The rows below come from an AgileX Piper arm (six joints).
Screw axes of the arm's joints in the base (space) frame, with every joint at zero. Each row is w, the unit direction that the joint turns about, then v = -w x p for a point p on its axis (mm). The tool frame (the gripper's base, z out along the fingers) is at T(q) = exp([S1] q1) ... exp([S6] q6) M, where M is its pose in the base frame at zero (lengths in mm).
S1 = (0, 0, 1, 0.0, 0.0, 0.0)
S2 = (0, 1, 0, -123.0, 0.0, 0.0)
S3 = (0, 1, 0, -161.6, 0.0, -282.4)
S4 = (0.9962, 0, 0.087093, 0.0, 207.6, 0.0)
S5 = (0, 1, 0, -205.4, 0.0, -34.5)
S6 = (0.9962, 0, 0.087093, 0.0, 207.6, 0.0)
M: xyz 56.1 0.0 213.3 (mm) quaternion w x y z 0.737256 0 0.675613 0
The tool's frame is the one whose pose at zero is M.
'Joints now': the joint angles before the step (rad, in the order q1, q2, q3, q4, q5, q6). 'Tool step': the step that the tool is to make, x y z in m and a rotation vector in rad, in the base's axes. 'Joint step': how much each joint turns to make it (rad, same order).
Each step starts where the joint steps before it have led.
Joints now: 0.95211, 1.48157, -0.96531, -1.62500, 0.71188, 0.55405
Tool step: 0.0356, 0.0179, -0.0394, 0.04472, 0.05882, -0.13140
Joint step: -0.04355, 0.19535, -0.07910, -0.01898, 0.05058, 0.16938
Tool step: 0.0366, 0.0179, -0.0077, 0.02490, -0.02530, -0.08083
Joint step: -0.03925, 0.14658, -0.15960, -0.00158, 0.03926, 0.02752
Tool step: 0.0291, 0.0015, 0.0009, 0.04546, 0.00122, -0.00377
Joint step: -0.06168, 0.06222, -0.09776, -0.00384, -0.06580, 0.00362
